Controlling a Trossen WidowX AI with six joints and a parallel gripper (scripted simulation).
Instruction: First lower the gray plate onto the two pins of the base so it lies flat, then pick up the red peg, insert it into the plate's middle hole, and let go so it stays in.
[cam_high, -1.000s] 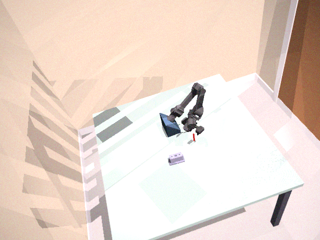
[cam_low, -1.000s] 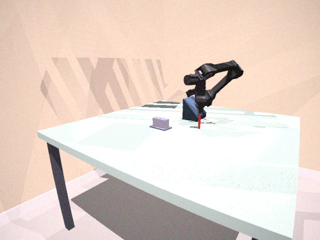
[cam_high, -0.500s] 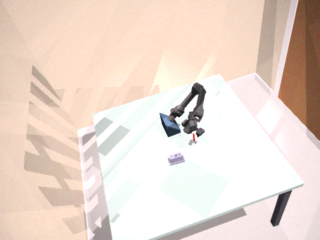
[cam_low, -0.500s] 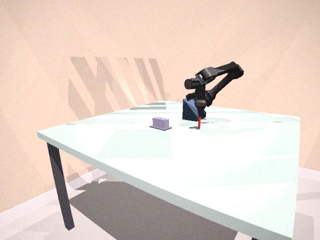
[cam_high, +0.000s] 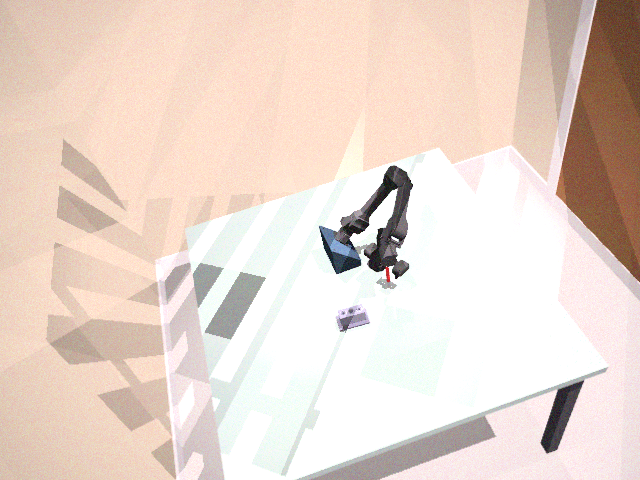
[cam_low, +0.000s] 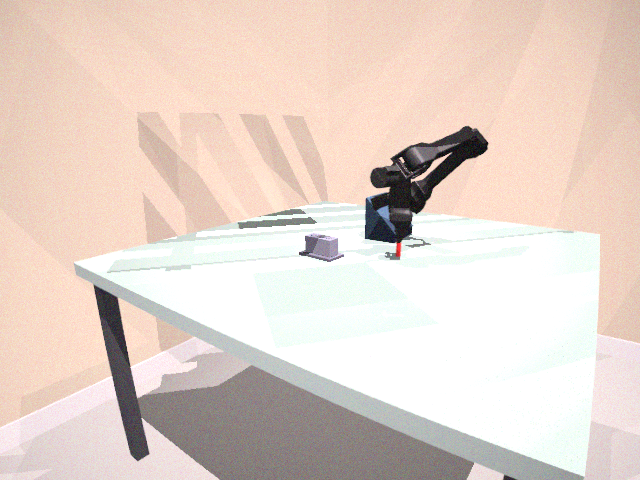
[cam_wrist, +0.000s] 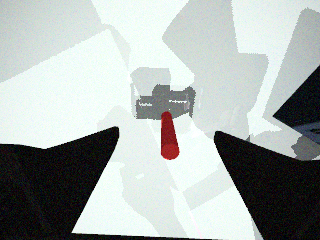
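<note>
My gripper tip is now 1 cm above the red peg. Also, from my gripper tip: gray plate (14 cm ahead, 17 cm to the right, 1 cm below); then pin base (14 cm ahead, 18 cm to the right, 5 cm below).
</note>
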